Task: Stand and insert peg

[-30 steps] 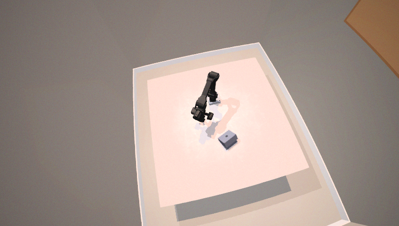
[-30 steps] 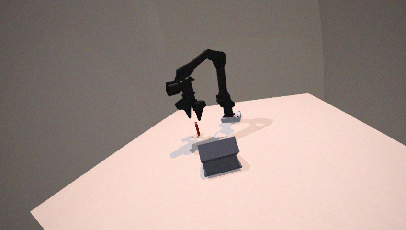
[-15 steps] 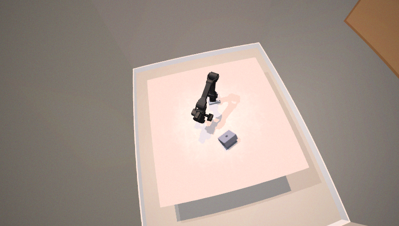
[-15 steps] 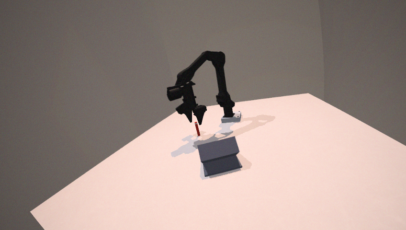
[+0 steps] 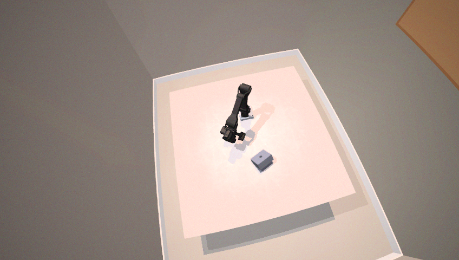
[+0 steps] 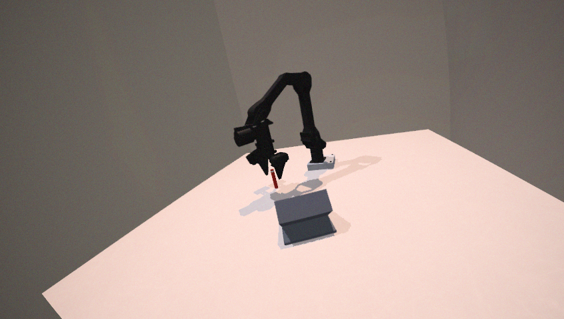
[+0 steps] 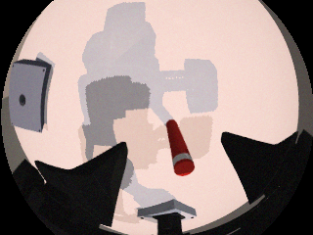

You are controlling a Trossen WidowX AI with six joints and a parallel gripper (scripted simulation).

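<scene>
The grey sloped panel is 190 mm ahead of my gripper tip, 200 mm to the left of it and 10 mm below it. Round my gripper tip: red peg 10 mm above.
</scene>
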